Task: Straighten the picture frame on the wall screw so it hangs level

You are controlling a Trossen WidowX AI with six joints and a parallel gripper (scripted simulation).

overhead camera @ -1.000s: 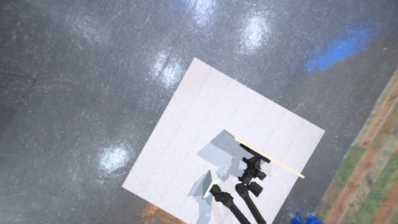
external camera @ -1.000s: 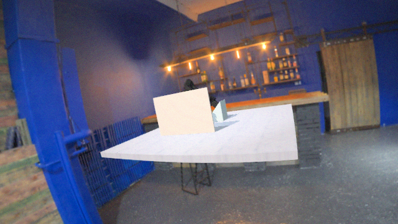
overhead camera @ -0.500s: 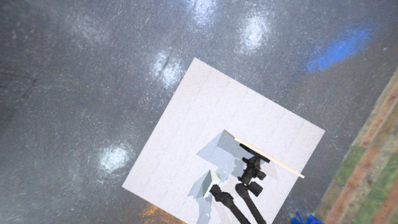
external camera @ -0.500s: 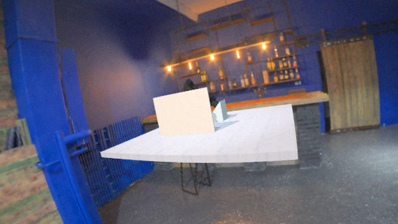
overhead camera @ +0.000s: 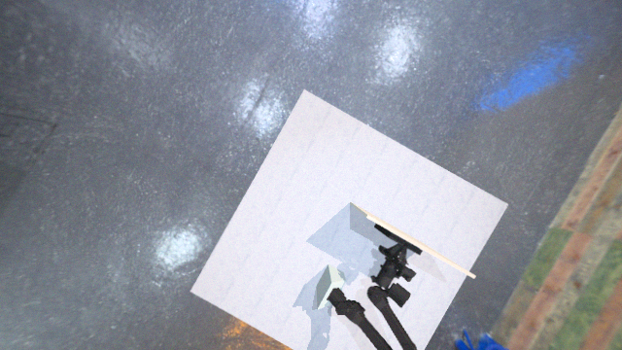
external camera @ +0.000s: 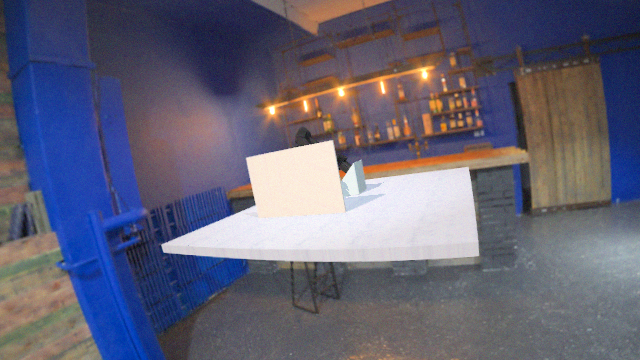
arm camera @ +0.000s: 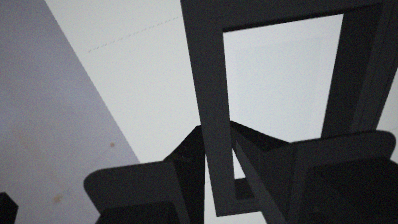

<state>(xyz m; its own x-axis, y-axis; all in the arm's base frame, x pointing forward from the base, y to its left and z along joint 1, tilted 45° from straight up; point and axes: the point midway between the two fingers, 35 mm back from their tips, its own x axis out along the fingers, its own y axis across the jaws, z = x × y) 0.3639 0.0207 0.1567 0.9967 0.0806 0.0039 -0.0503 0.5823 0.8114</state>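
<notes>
Now: gripper tip 10 mm to the right of the dark picture frame and 50 mm above it. From my gripper tip the other things lie so: cream wall panel (20 mm ahead, 70 mm below).
</notes>
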